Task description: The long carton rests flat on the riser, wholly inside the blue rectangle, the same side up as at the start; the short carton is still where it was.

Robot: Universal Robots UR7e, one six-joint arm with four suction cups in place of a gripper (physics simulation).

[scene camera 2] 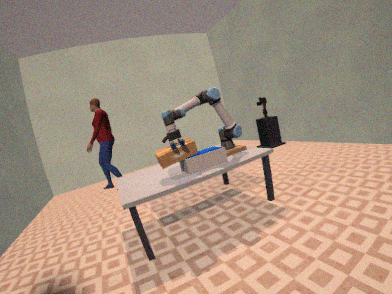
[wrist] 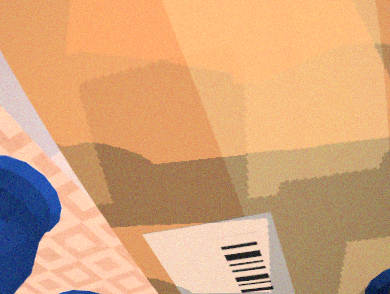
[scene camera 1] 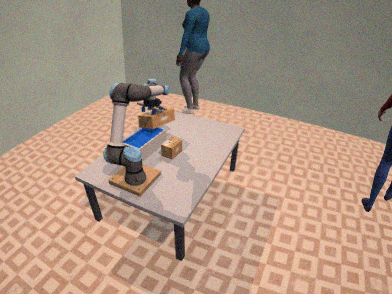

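Pixels of known places: hand, tool point: (scene camera 2: 177, 146) (wrist: 225, 244) (scene camera 1: 151, 112); arm's base, link origin: (scene camera 2: 228, 148) (scene camera 1: 135, 178).
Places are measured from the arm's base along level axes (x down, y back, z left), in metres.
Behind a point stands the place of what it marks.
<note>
The long carton (scene camera 1: 157, 119) {x -0.188, y -0.498, z 0.202 m} (scene camera 2: 167, 158) {x -0.134, y -0.667, z 0.358 m} (wrist: 200, 110) {x -0.191, y -0.611, z 0.312 m} hangs from the suction gripper (scene camera 1: 152, 108) {x -0.199, y -0.559, z 0.320 m} (scene camera 2: 178, 146) {x -0.199, y -0.559, z 0.320 m}, which is shut on its top face. The carton is in the air, above and partly past the far end of the riser (scene camera 1: 150, 144) {x -0.058, y -0.327, z 0.139 m} (scene camera 2: 206, 162) {x -0.011, y -0.369, z 0.343 m} in scene camera 1. The blue rectangle (scene camera 1: 143, 137) {x -0.087, y -0.340, z 0.223 m} (scene camera 2: 212, 150) {x -0.080, y -0.275, z 0.284 m} covers the riser's top and shows largely uncovered. In the wrist view, a barcode label (wrist: 210, 250) {x -0.197, y -0.556, z 0.327 m} lies on the carton's top beside a blue suction cup (wrist: 25, 215). The short carton (scene camera 1: 172, 148) {x -0.063, y -0.374, z -0.042 m} stands on the table beside the riser; scene camera 2 does not show it.
The arm's wooden base plate (scene camera 1: 120, 180) {x -0.001, y 0.080, z 0.070 m} (scene camera 2: 240, 150) {x 0.024, y 0.053, z 0.158 m} sits at one end of the table (scene camera 1: 210, 150) {x 0.033, y -0.644, z -0.224 m} (scene camera 2: 145, 187) {x 0.033, y -0.891, z 0.362 m}. A person in blue (scene camera 1: 195, 35) stands beyond the table's far end. A person in red (scene camera 2: 101, 126) and a black pedestal (scene camera 2: 269, 131) are behind the table.
</note>
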